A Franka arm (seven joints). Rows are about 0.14 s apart.
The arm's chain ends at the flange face. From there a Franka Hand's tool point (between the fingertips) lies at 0.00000 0.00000 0.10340 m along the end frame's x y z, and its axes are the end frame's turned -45 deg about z.
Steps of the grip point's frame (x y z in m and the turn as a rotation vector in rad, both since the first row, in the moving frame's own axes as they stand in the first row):
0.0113, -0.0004, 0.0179, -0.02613, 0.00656, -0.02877
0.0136, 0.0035, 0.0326, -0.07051, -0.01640, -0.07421
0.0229, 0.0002, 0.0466, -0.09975, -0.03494, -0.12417
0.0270, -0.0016, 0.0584, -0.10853, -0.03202, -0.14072
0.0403, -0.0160, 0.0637, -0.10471, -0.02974, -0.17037
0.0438, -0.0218, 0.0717, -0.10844, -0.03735, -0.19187
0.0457, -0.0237, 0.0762, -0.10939, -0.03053, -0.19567
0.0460, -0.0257, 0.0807, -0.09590, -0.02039, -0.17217
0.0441, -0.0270, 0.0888, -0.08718, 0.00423, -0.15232
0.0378, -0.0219, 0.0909, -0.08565, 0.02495, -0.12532
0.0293, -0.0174, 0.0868, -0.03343, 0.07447, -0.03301
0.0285, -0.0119, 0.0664, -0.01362, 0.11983, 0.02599
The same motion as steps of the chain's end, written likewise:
0.0053, -0.0097, 0.0179, -0.01384, 0.02312, -0.02877
0.0079, -0.0133, 0.0329, -0.06145, 0.03826, -0.07421
0.0110, -0.0256, 0.0472, -0.09524, 0.04583, -0.12417
0.0117, -0.0301, 0.0591, -0.09938, 0.05410, -0.14072
0.0109, -0.0491, 0.0643, -0.09507, 0.05301, -0.17037
0.0094, -0.0565, 0.0724, -0.10309, 0.05027, -0.19187
0.0088, -0.0587, 0.0769, -0.09894, 0.05576, -0.19567
0.0081, -0.0587, 0.0812, -0.08223, 0.05339, -0.17217
0.0050, -0.0558, 0.0892, -0.05865, 0.06464, -0.15232
0.0029, -0.0461, 0.0913, -0.04292, 0.07821, -0.12532
0.0006, -0.0299, 0.0871, 0.02902, 0.07630, -0.03301
0.0019, -0.0209, 0.0672, 0.07510, 0.09436, 0.02599

